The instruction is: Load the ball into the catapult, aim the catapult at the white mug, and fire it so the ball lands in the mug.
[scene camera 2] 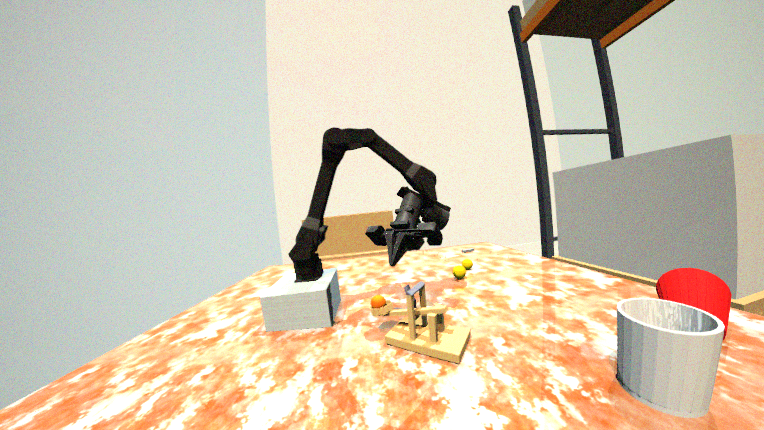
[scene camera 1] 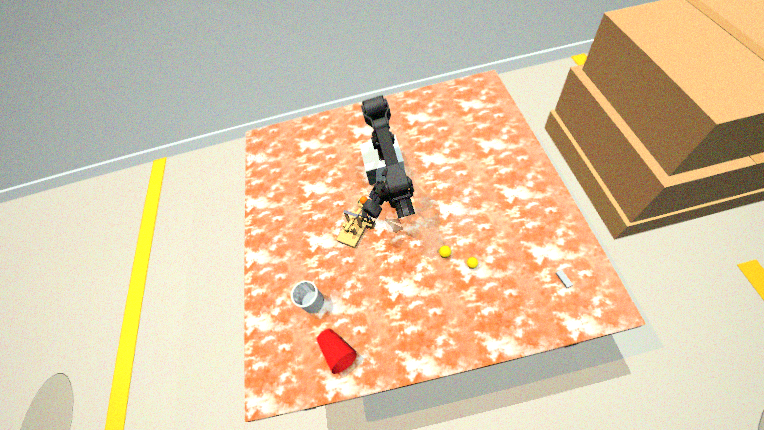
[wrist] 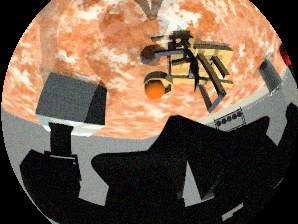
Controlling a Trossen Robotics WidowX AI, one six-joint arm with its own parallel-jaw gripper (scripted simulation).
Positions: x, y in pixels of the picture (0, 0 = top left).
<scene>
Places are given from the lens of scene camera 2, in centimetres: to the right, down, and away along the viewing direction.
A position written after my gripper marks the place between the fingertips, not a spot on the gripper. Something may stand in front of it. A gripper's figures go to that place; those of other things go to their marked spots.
my gripper (scene camera 2: 391, 266): 2, 11, 47
white mug (scene camera 2: 668, 353): 30, 14, 17
wooden catapult (scene camera 2: 432, 337): 9, 21, 35
red cup (scene camera 2: 693, 287): 51, 12, 27
The marked spots on the wooden catapult and the red cup are 44 cm apart.
</scene>
